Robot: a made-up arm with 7 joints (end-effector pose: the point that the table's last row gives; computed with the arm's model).
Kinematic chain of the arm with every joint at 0, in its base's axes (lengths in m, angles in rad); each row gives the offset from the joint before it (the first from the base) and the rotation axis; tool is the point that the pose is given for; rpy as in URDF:
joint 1: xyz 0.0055 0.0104 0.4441 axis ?
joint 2: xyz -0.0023 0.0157 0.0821 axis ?
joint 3: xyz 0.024 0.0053 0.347 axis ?
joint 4: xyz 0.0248 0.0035 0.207 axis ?
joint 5: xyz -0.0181 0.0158 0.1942 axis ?
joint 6: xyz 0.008 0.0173 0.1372 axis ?
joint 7: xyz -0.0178 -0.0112 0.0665 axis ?
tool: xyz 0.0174 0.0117 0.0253 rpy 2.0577 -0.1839 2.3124
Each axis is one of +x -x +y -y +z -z.
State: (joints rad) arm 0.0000 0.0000 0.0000 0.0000 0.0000 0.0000 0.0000
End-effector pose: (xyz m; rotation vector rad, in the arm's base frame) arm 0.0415 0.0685 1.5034 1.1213 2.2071 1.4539
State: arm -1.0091 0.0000 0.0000 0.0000 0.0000 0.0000 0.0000
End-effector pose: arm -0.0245 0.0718 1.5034 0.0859 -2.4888 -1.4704
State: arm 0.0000 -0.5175 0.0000 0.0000 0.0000 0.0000 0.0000
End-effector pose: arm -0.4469 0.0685 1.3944 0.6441 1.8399 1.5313
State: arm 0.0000 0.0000 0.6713 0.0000 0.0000 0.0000 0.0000
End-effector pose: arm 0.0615 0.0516 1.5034 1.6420 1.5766 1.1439
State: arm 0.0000 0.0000 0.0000 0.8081 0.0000 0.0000 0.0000
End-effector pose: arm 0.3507 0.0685 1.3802 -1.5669 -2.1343 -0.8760
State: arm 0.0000 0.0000 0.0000 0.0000 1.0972 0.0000 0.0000
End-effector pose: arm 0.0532 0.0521 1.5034 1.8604 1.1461 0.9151
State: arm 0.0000 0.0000 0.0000 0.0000 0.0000 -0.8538 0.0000
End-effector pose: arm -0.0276 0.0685 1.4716 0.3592 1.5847 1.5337
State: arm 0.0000 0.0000 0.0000 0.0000 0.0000 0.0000 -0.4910
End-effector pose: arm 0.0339 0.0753 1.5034 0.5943 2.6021 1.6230
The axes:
joint 1: -z
joint 2: +y
joint 3: -z
joint 4: +y
joint 5: -z
joint 6: +y
joint 7: -z

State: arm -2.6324 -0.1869 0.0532 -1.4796 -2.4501 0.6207 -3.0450
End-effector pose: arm 0.3795 -0.2958 0.9993 -0.1340 0.0647 -2.3236
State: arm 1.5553 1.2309 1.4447 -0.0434 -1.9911 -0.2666 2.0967
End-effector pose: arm 0.0251 -0.9086 0.8287 2.7563 -0.9188 -0.8370
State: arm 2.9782 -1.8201 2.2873 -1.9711 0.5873 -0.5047 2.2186
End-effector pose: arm 0.4275 -0.1606 0.6967 2.3863 -1.2578 -0.0143
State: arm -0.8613 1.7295 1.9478 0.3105 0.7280 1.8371 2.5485
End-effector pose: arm 0.6539 0.5830 0.4852 0.2694 -2.0363 -1.9936
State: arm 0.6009 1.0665 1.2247 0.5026 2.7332 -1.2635 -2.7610
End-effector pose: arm 0.5423 -0.5816 0.7789 -1.8486 0.4763 0.3469
